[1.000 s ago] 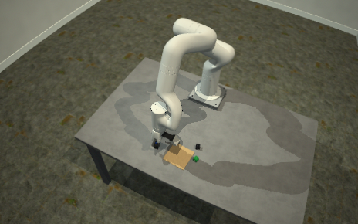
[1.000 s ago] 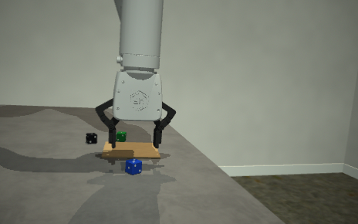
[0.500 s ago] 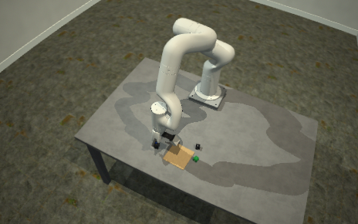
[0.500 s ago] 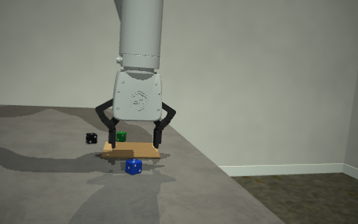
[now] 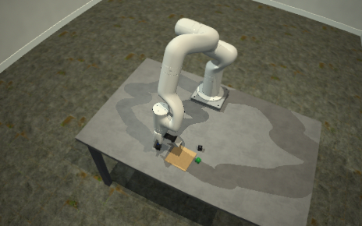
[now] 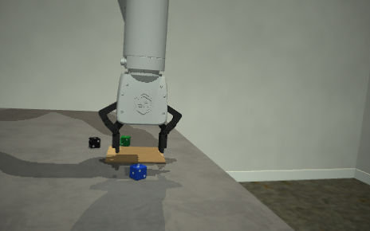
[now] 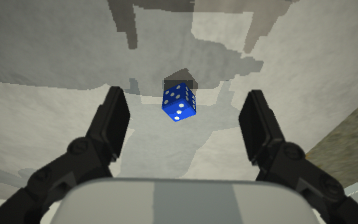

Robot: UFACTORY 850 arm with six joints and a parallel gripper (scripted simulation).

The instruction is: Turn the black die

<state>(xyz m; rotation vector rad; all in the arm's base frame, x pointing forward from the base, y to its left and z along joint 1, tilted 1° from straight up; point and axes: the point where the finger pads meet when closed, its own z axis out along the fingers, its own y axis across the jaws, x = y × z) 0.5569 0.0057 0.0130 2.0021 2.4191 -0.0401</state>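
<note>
Now: the blue die 3 cm to the right of my hand and 4 cm below it. The rest, counted from my hand: green die (6 cm behind, 23 cm to the left, 4 cm below); then black die (13 cm behind, 19 cm to the left, 4 cm below); then tan mat (2 cm behind, 13 cm to the left, 5 cm below).
</note>
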